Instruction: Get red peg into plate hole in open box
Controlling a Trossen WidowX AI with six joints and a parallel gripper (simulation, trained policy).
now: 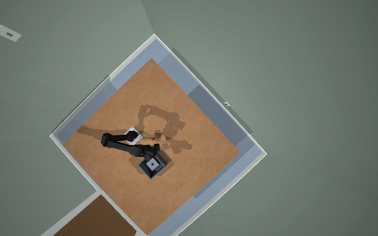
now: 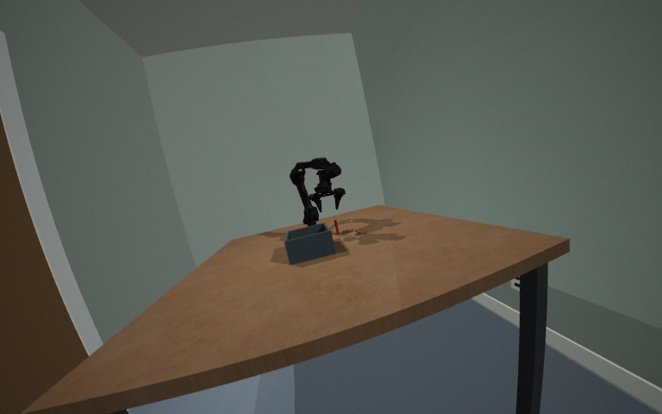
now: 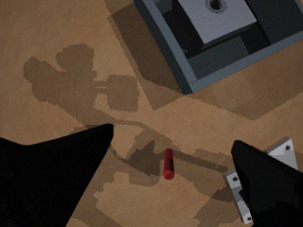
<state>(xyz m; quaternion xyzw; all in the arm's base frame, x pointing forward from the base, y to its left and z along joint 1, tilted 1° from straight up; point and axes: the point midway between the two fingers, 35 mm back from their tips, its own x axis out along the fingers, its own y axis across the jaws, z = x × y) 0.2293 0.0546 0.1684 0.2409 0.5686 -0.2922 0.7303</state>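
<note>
Right now my gripper tip is 110 mm above the red peg, 50 mm past it and 40 mm to the right of it. Also, from my gripper tip: grey plate: 150 mm to the right, 100 mm below, 90 mm ahead; dark grey box: 150 mm to the right, 120 mm below, 90 mm ahead.
</note>
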